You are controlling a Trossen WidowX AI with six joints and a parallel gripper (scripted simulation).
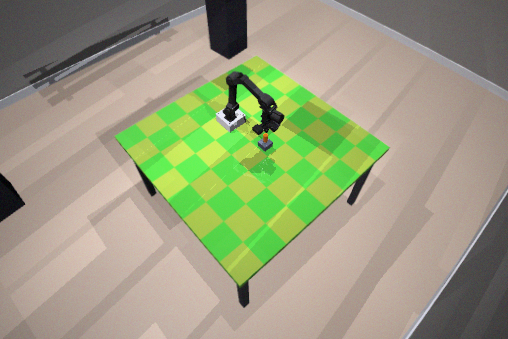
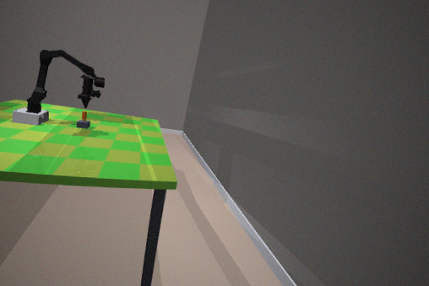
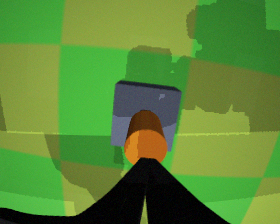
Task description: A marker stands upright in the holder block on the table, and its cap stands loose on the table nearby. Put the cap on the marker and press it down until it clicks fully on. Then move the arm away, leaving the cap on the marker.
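The orange cap lies 50 mm below my gripper tip. From my gripper tip the other things lie so: holder block: 110 mm below.
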